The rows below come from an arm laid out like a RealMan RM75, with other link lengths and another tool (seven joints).
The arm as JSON. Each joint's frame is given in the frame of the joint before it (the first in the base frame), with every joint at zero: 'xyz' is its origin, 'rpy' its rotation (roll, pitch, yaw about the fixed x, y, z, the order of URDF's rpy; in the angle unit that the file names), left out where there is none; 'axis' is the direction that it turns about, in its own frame. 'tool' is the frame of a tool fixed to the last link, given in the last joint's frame.
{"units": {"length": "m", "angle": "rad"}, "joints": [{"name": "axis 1", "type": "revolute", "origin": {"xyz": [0.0, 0.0, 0.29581]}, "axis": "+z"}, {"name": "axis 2", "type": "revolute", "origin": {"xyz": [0.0, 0.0, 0.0]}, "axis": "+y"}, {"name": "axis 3", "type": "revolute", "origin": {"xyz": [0.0, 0.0, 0.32]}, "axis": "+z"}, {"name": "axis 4", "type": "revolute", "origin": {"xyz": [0.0, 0.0, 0.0]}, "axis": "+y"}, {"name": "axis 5", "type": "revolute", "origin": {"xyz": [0.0, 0.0, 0.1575]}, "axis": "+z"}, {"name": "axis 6", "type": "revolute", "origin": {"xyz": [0.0, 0.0, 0.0]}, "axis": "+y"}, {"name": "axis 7", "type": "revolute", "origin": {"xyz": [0.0, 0.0, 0.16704]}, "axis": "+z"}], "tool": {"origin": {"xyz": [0.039, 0.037, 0.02], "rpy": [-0.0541, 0.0, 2.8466]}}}
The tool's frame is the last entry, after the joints.
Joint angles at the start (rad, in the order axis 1, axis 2, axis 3, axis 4, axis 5, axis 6, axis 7):
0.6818, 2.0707, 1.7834, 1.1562, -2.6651, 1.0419, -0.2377
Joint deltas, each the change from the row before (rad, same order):
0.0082, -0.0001, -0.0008, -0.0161, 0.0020, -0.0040, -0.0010
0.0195, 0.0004, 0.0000, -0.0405, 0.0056, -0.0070, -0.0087
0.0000, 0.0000, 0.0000, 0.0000, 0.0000, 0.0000, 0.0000
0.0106, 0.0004, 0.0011, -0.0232, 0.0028, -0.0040, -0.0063
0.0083, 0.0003, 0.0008, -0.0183, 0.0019, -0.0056, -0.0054
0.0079, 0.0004, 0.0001, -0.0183, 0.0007, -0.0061, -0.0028
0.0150, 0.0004, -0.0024, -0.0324, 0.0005, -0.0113, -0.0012
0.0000, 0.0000, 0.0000, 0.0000, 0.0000, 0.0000, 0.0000
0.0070, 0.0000, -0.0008, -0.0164, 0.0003, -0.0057, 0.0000
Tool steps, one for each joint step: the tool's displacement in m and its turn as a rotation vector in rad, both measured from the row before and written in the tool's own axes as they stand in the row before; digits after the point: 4 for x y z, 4 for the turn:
0.0006, -0.0010, 0.0015, 0.0043, -0.0047, -0.0007
0.0004, -0.0026, 0.0036, 0.0125, -0.0142, -0.0051
0.0000, 0.0000, 0.0000, 0.0000, 0.0000, 0.0000
0.0000, -0.0013, 0.0020, 0.0067, -0.0083, -0.0030
0.0003, -0.0008, 0.0017, 0.0037, -0.0047, -0.0029
0.0001, -0.0007, 0.0017, 0.0027, -0.0054, -0.0013
0.0006, -0.0014, 0.0031, 0.0041, -0.0099, -0.0022
0.0000, 0.0000, 0.0000, 0.0000, 0.0000, 0.0000
0.0001, -0.0006, 0.0015, 0.0017, -0.0054, 0.0002

